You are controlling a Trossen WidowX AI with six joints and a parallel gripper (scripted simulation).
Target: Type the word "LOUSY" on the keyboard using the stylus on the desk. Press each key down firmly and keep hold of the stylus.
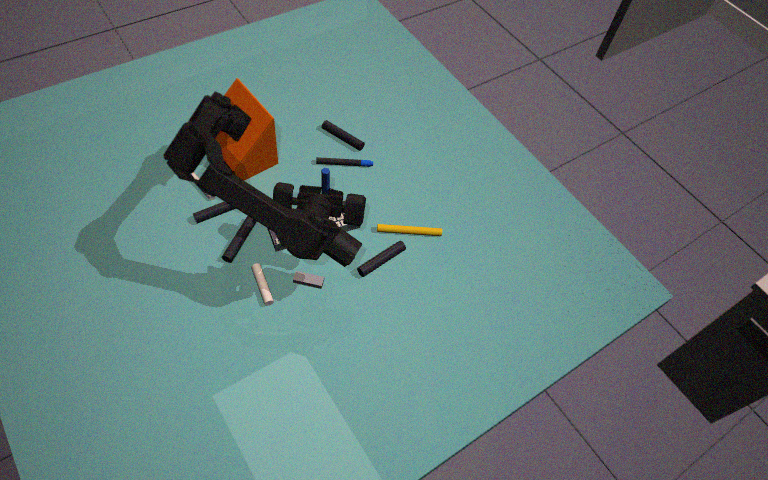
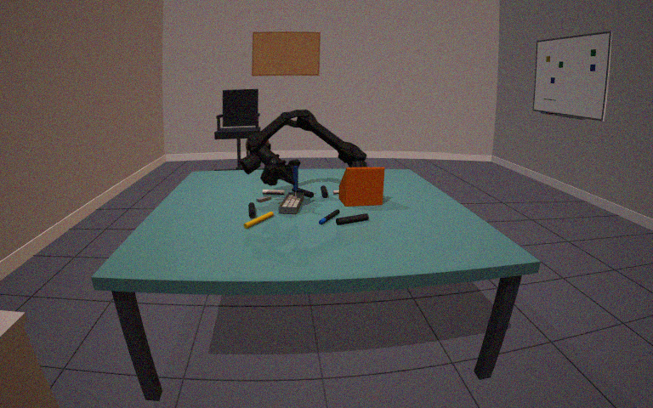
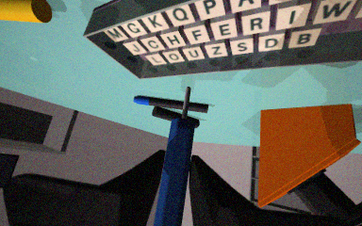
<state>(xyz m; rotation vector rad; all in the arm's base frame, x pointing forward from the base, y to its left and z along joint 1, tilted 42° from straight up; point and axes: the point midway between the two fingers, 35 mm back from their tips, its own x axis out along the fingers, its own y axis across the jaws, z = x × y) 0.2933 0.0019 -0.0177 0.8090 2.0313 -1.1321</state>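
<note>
The grey block lies 14 cm to the right of my gripper tip, 11 cm ahead of it and 10 cm below it. Round my gripper tip: stylus: 1 cm below; then blue-tipped pen: 16 cm to the left, 9 cm below, 7 cm behind; then yellow cylinder: 16 cm ahead, 12 cm to the left, 9 cm below.
</note>
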